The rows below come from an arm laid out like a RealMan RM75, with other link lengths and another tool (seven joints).
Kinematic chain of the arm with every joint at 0, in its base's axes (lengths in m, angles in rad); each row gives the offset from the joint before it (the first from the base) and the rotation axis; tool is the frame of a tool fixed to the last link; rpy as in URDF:
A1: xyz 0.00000 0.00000 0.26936 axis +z
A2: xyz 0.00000 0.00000 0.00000 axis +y
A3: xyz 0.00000 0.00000 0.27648 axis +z
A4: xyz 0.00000 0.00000 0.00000 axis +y
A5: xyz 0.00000 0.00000 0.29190 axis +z
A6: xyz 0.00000 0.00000 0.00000 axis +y
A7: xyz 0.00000 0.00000 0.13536 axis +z
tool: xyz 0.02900 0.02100 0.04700 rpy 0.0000 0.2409 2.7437
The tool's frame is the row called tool.
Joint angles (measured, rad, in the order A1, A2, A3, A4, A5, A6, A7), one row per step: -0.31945 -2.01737 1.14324 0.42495 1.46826 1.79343 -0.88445; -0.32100 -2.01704 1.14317 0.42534 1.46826 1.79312 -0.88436; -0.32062 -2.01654 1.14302 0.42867 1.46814 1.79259 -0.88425; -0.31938 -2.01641 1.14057 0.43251 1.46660 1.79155 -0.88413; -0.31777 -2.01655 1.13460 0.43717 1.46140 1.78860 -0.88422; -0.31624 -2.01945 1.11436 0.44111 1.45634 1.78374 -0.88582; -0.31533 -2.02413 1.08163 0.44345 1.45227 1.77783 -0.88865; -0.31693 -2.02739 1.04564 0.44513 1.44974 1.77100 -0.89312; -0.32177 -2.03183 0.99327 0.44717 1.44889 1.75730 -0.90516
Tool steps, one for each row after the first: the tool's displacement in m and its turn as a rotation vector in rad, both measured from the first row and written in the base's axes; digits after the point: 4 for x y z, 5 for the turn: 0.0004 0.0006 0.0001 0.00055 0.00063 -0.00172; 0.0005 0.0011 0.0007 0.00289 0.00227 -0.00373; 0.0005 0.0019 0.0017 0.00859 0.00250 -0.00368; 0.0005 0.0038 0.0034 0.02094 0.00065 -0.00022; 0.0004 0.0073 0.0063 0.04389 -0.00687 0.01221; -0.0001 0.0120 0.0102 0.07490 -0.01890 0.03228; -0.0008 0.0178 0.0152 0.10673 -0.02969 0.05333; -0.0020 0.0269 0.0221 0.14801 -0.04309 0.08768
